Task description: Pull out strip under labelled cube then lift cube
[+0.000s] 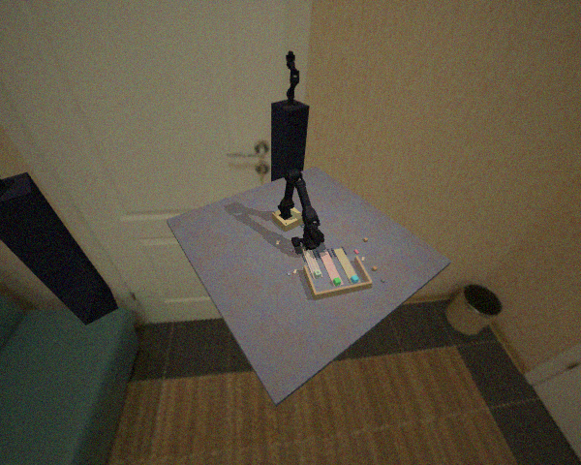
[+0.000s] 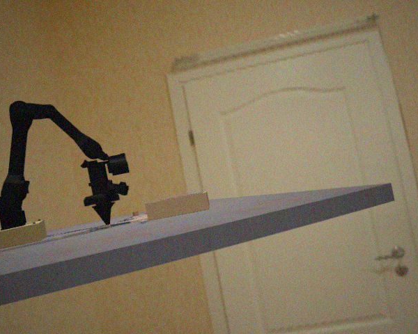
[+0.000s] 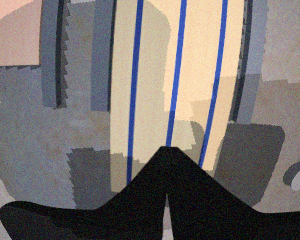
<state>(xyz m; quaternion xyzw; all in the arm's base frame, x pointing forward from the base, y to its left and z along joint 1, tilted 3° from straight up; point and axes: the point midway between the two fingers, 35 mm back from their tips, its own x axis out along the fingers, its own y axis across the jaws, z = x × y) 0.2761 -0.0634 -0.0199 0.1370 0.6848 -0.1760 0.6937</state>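
The strip lies 80 mm ahead of my gripper tip and 40 mm to the right of it.
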